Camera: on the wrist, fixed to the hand. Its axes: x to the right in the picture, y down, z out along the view.
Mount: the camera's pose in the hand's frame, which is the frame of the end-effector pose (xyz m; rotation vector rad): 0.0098 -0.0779 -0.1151 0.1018 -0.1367 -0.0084
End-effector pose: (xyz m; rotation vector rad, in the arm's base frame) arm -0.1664 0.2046 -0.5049 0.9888 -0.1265 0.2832
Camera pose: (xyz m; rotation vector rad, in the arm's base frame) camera -0.1369 0.2625 -0.6282 1.1096 -0.2341 0.2158
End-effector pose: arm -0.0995 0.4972 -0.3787 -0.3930 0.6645 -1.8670
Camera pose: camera -0.2247 0.5399 -0.4225 -0.4530 0.4744 -1.8549
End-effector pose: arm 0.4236 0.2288 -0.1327 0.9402 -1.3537 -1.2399
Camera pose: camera 0.5280 0.1861 -0.2144 0.9463 -1.5338 -1.2704
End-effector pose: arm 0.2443 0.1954 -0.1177 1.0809 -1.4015 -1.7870
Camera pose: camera 0.3422 0.1529 -0.2073 1.0337 -1.5865 -1.8424
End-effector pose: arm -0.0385 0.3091 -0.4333 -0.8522 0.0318 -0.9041
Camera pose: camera -0.1266 0.2038 -0.4570 -0.8178 -0.1355 -0.8464
